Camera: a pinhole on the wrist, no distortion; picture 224 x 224 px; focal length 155.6 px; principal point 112.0 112.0 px. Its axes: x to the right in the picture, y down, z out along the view. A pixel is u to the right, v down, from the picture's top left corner.
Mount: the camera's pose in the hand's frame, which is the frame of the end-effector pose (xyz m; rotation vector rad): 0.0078 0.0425 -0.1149 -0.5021 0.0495 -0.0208
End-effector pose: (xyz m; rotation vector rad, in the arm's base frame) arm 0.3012 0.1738 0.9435 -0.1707 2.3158 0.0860
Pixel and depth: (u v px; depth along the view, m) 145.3 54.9 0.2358
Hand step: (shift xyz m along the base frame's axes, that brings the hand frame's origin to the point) 0.0358 0.0859 -0.1398
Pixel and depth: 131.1 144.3 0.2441
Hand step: -0.0121 0.2045 -0.0854
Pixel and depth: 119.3 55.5 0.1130
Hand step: -0.0192 0.0586 -0.0156
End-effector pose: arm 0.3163 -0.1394 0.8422 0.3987 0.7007 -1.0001
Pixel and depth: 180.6 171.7 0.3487
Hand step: 0.3852 -0.0251 -0.0425
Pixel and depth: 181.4 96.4 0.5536
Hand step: 0.4533 -0.2846 0.0779
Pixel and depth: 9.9 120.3 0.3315
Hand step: 0.1889 0.1252 0.2583
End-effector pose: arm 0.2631 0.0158 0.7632 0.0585 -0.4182 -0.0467
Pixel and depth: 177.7 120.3 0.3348
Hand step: 0.0927 0.1966 0.2309
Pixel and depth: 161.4 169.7 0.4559
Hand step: 0.0955 0.3845 0.2781
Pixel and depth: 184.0 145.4 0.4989
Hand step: 0.1484 0.3402 0.3694
